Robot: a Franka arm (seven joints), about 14 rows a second.
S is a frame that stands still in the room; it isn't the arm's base.
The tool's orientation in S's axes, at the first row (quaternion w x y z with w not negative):
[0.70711 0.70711 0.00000 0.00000]
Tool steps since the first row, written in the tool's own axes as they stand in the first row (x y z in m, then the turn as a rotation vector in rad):
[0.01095 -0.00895 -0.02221 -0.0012 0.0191 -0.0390]
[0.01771 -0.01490 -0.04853 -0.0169 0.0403 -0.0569]
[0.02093 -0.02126 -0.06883 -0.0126 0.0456 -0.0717]
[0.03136 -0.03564 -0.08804 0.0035 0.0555 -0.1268]
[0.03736 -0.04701 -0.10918 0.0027 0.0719 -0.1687]
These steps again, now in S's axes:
[0.01095 0.02221 -0.00895 -0.0012 0.0390 0.0191]
[0.01771 0.04853 -0.01490 -0.0169 0.0569 0.0403]
[0.02093 0.06883 -0.02126 -0.0126 0.0717 0.0456]
[0.03136 0.08804 -0.03564 0.0035 0.1268 0.0555]
[0.03736 0.10918 -0.04701 0.0027 0.1687 0.0719]

